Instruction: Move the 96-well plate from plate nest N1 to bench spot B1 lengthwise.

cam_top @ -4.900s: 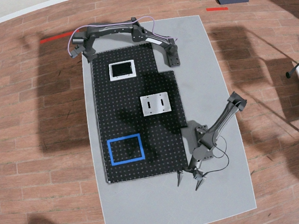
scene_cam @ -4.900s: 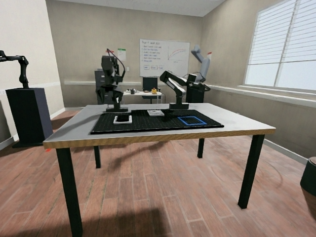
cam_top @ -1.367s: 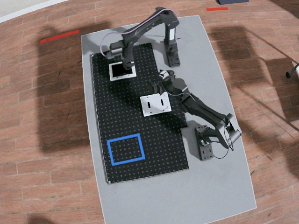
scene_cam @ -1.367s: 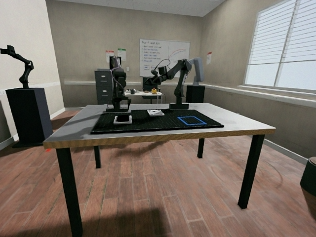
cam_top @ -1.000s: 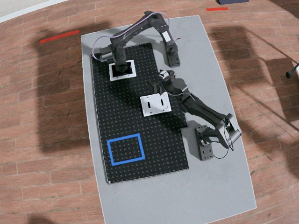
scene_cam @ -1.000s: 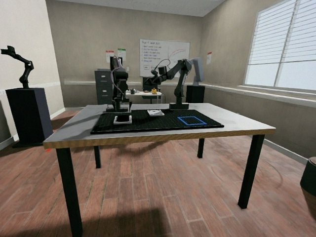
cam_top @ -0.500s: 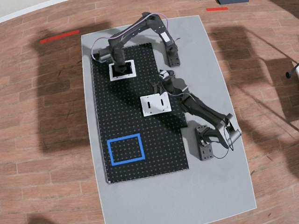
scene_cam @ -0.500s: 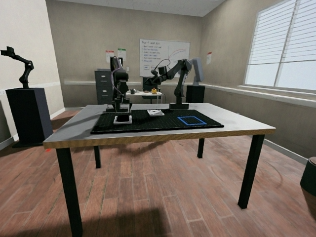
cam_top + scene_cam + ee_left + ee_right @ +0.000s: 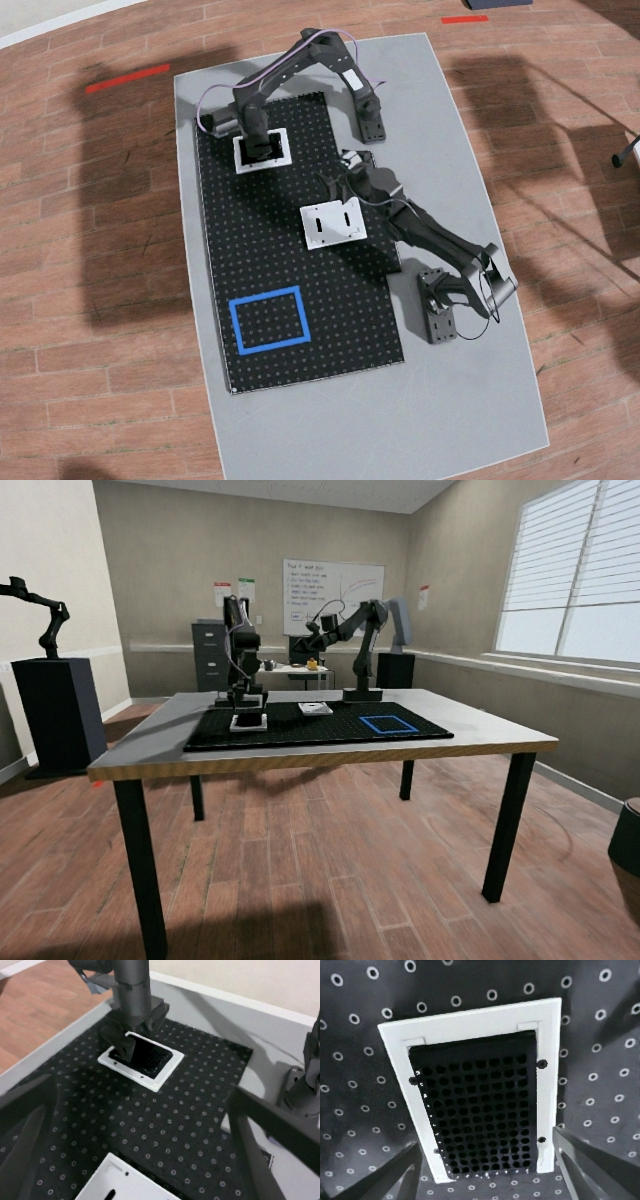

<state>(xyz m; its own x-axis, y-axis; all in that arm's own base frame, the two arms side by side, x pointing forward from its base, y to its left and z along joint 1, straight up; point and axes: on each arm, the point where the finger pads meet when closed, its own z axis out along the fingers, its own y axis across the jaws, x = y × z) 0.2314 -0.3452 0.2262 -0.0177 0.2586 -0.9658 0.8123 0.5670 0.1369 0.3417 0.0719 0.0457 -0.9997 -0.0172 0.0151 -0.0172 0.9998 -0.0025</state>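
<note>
The black 96-well plate is 30 mm below my right hand.
</note>
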